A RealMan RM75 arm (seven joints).
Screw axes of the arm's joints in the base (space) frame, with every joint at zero. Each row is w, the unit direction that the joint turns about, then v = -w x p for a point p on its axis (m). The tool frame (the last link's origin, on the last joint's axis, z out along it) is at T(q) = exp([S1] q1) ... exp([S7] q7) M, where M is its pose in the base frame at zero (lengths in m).
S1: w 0 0 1 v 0 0 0
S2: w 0 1 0 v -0.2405 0 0
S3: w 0 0 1 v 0 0 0
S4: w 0 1 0 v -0.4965 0 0
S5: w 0 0 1 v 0 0 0
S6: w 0 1 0 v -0.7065 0 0
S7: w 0 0 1 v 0 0 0
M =
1 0 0 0
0 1 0 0
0 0 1 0.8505
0 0 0 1
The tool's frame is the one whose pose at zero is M.
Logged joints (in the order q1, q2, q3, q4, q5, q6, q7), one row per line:
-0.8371, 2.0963, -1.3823, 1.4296, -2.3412, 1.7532, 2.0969
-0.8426, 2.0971, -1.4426, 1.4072, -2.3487, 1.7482, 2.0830
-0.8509, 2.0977, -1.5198, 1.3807, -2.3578, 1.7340, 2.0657
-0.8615, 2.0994, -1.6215, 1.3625, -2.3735, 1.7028, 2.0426
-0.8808, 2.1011, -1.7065, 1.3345, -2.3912, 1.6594, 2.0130
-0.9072, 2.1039, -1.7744, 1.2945, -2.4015, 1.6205, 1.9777
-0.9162, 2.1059, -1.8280, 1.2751, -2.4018, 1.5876, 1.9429
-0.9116, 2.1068, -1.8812, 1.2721, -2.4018, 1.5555, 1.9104
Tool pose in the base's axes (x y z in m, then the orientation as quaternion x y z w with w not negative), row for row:
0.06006, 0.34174, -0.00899, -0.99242, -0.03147, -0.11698, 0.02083
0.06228, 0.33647, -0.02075, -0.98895, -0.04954, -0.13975, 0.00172
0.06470, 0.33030, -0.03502, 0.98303, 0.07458, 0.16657, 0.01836
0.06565, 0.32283, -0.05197, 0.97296, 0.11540, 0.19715, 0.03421
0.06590, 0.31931, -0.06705, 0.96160, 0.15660, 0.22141, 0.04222
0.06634, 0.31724, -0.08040, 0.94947, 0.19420, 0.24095, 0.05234
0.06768, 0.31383, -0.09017, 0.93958, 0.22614, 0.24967, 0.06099
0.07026, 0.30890, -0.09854, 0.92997, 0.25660, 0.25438, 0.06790
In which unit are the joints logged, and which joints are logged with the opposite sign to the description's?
The joints are logged in radians. Opposite sign: q1, q4, q6.
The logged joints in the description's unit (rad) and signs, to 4 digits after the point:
0.8371, 2.0963, -1.3823, -1.4296, -2.3412, -1.7532, 2.0969
0.8426, 2.0971, -1.4426, -1.4072, -2.3487, -1.7482, 2.0830
0.8509, 2.0977, -1.5198, -1.3807, -2.3578, -1.7340, 2.0657
0.8615, 2.0994, -1.6215, -1.3625, -2.3735, -1.7028, 2.0426
0.8808, 2.1011, -1.7065, -1.3345, -2.3912, -1.6594, 2.0130
0.9072, 2.1039, -1.7744, -1.2945, -2.4015, -1.6205, 1.9777
0.9162, 2.1059, -1.8280, -1.2751, -2.4018, -1.5876, 1.9429
0.9116, 2.1068, -1.8812, -1.2721, -2.4018, -1.5555, 1.9104

